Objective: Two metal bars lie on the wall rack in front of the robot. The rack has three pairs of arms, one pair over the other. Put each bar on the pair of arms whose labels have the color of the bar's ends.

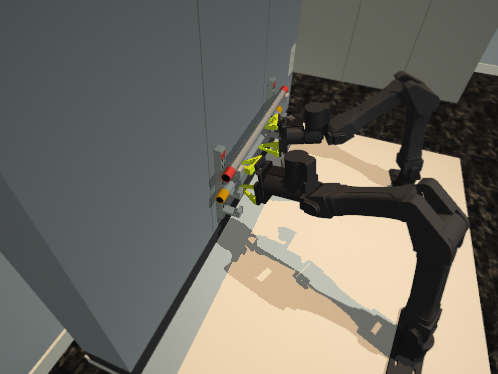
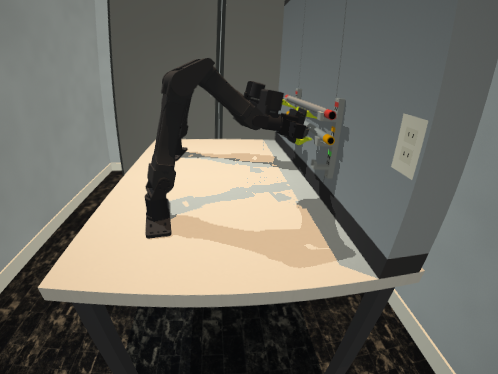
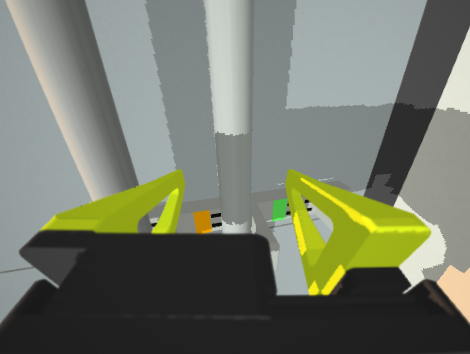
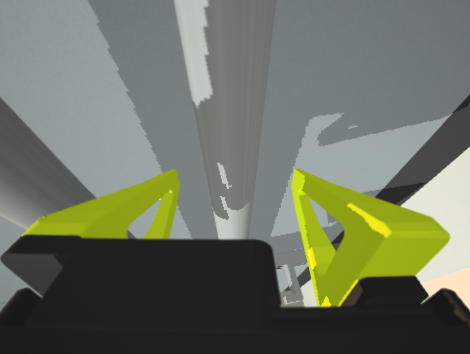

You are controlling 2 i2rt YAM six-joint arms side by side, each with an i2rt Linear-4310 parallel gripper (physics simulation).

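Frame: origin at the left arm's base, x ahead, y left, z up, level; metres.
Seen in the pictures: left gripper, between the fingertips: [image 3: 235,176]; right gripper, between the fingertips: [image 4: 235,177]; left arm's base, origin of its link: [image 1: 408,347] [image 2: 176,154]; right arm's base, origin of its link: [image 2: 158,217].
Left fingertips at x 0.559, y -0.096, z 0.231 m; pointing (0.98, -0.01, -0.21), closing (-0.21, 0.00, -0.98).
Note:
Pixels of each thing's top centre, then the offset from my left fingertips to it. "pt": a spot on its surface instead. Level surfaces: height alone.
- red-ended bar, centre of its top: [image 4: 118,267] [image 1: 260,122] [image 2: 304,100] dz +0.088, dx +0.013, dy -0.150 m
- orange-ended bar, centre of its top: [image 4: 218,239] [image 1: 254,143] [image 2: 305,120] dz +0.013, dx +0.024, dy -0.141 m
- table, height of its surface: dz -0.231 m
- wall outlet, a spot on its surface: [image 2: 410,145] pt dz +0.071, dx +0.141, dy -0.655 m
The red-ended bar [image 1: 255,132] [image 2: 307,104] [image 3: 82,100] [image 4: 30,170] lies on the top pair of arms of the wall rack [image 1: 219,151] [image 2: 341,112], by the red labels. The orange-ended bar [image 1: 223,195] [image 2: 328,140] [image 3: 232,100] [image 4: 230,125] lies below it and appears to rest on the middle pair, by the orange labels. My left gripper [image 1: 242,176] [image 3: 235,176] is open, its fingers above and below the orange-ended bar without gripping it. My right gripper [image 1: 263,134] [image 4: 235,177] is open around the same bar farther along. The bar's far contact is mostly hidden.
The lowest rack arm [image 1: 233,210], on the green-labelled level, carries no bar. The wall stands close behind the bars. The table [image 1: 300,345] [image 2: 225,280] lies below both arms. A wall outlet [image 2: 410,145] is beside the rack.

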